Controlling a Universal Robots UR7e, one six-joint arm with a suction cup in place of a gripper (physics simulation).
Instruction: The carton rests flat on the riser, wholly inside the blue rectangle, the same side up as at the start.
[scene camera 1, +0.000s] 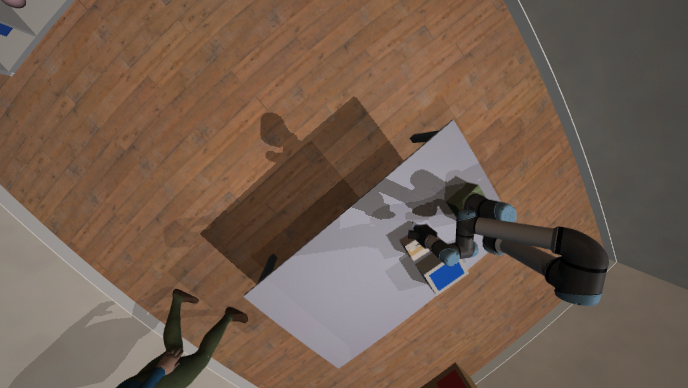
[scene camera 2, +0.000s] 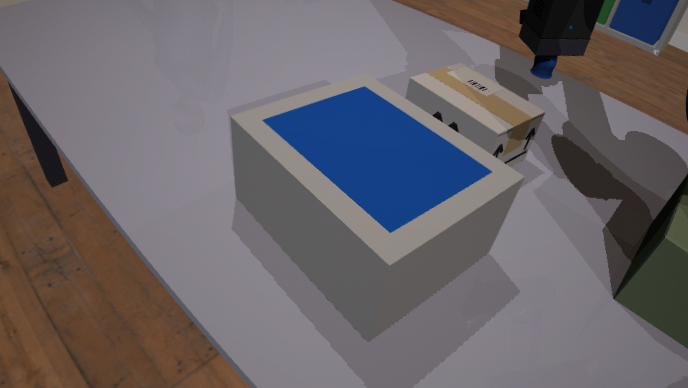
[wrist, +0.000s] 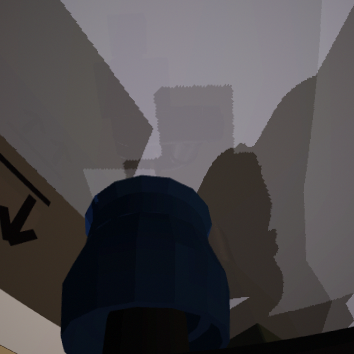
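The carton stands on the table behind the riser in the scene camera 2 view, its taped, labelled face up and its side arrows pointing up. Part of its side shows at the left in the wrist view. The pale riser bears the blue rectangle, which has no object on it. My gripper's blue suction cup is open and holds nothing. It points down beside the carton's far right side in the scene camera 2 view, apart from it.
A green block is on the table near the arm's base. The white table has an edge beyond the riser. A person is near the table's left end. A red-topped box is at the bottom.
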